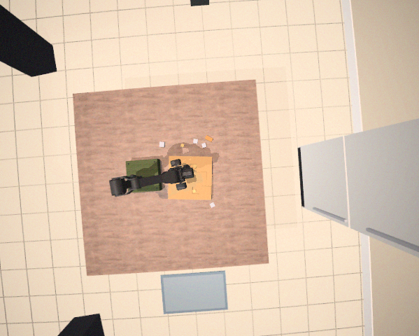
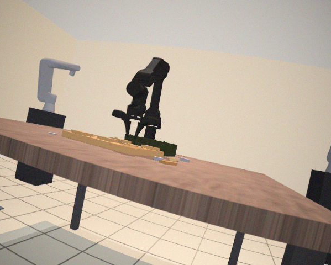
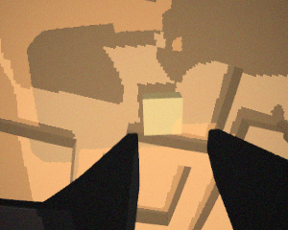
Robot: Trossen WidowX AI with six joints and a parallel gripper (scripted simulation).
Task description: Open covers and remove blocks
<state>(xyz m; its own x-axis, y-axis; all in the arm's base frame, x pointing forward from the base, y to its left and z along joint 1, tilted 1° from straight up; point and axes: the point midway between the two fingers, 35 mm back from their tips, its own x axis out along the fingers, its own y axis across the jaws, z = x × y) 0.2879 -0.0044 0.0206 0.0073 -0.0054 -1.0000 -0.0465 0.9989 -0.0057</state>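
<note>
The puzzle board lies 5 cm ahead of my gripper tip, 3 cm to the right of it and 3 cm below it.
</note>
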